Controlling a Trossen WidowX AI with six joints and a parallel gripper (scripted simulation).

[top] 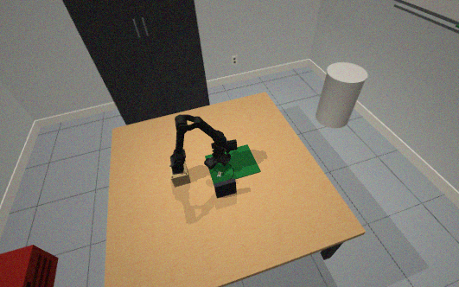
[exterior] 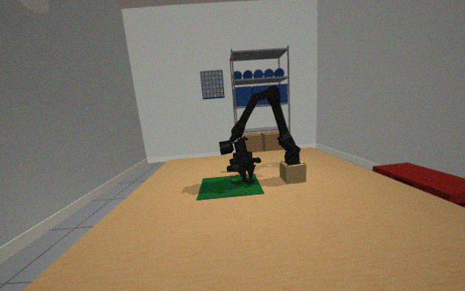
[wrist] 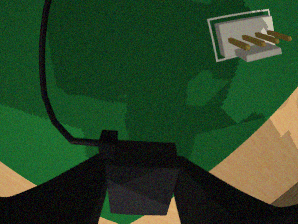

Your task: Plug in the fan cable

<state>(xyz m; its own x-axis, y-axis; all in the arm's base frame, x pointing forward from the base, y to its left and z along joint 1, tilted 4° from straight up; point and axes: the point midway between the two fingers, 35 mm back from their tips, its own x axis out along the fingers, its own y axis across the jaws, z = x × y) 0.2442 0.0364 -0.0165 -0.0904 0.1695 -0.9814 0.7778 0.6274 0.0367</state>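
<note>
My gripper tip is 10 cm short of the green board, 4 cm above it and 1 cm to the left of it. Also, from my gripper tip: black fan (22 cm to the right, 3 cm above, 2 cm ahead); then black fan plug (1 cm to the left, 1 cm behind); then fan header (8 cm to the right, 2 cm below).
</note>
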